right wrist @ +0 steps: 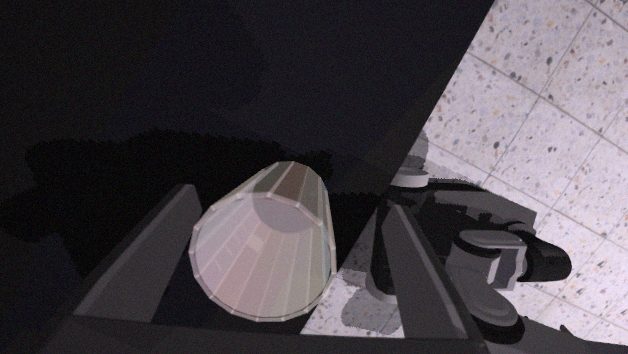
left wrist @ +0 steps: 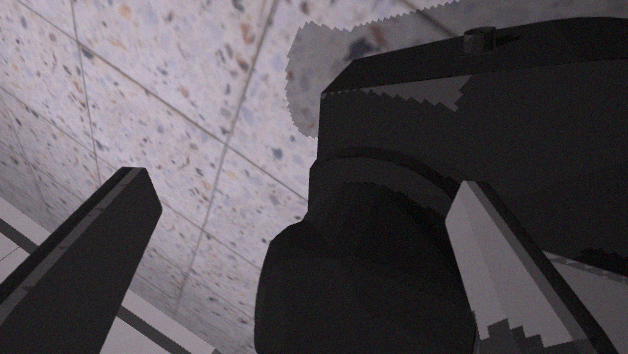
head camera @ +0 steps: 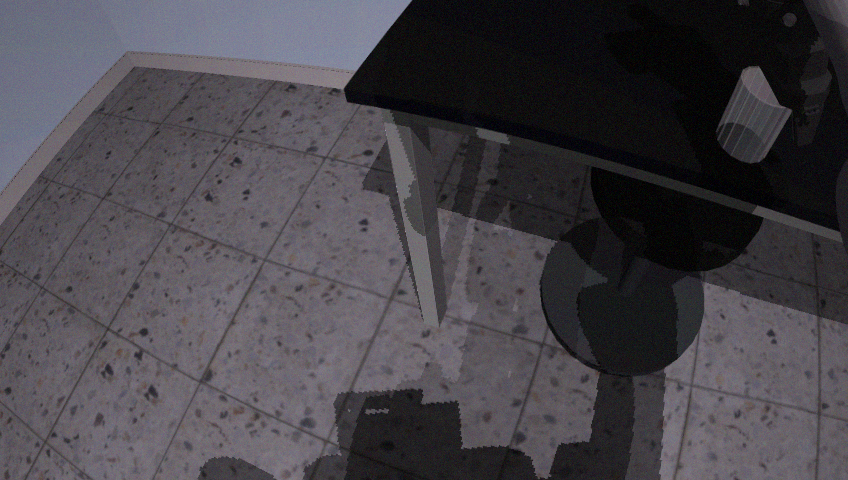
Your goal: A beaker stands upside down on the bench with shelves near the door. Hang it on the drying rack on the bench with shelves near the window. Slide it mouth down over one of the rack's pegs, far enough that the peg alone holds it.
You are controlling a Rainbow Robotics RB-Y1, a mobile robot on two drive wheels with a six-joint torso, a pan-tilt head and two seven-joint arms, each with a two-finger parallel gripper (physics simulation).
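Frame: origin at the robot's base, x right, y ahead, z up, level; millimetres.
Where they show: left gripper, fingertip midpoint: [right wrist: 542, 322] [left wrist: 303, 195]; right gripper, fingertip midpoint: [right wrist: 295, 207] [head camera: 784, 105].
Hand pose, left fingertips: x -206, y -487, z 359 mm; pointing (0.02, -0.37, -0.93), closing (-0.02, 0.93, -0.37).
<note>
After its pixels a point has its place.
The clear, ribbed beaker [head camera: 752, 127] @[x 355, y 351, z 815 mm] [right wrist: 262, 260] @[x 378, y 378, z 852 mm] stands on the black bench top [head camera: 487, 71] @[x 74, y 519, z 762 mm] [right wrist: 320, 65] @[x 488, y 354, z 762 mm], near its front edge at the right of the head view. Which end is its mouth is hard to tell through the clear wall. My right gripper [right wrist: 295, 207] @[x 399, y 365, z 836 mm] is open around it; the beaker shows in the gap between the fingers, nearer the finger at the picture's left, and is not gripped. In the head view the right gripper is dim at the right edge. My left gripper [left wrist: 303, 195] @[x -206, y -487, z 359 mm] is open and empty above the floor. The drying rack does not show.
A round stool with a black seat [head camera: 672, 231] @[x 390, y 431, z 484 mm] and a grey disc base [head camera: 630, 333] @[x 439, y 427, z 31 mm] stands partly under the bench's front edge. A pale bench leg [head camera: 419, 237] @[x -44, y 518, z 402 mm] is left of it. The robot's dark body [left wrist: 475, 135] @[x -142, y -412, z 169 mm] lies beyond the left fingers.
</note>
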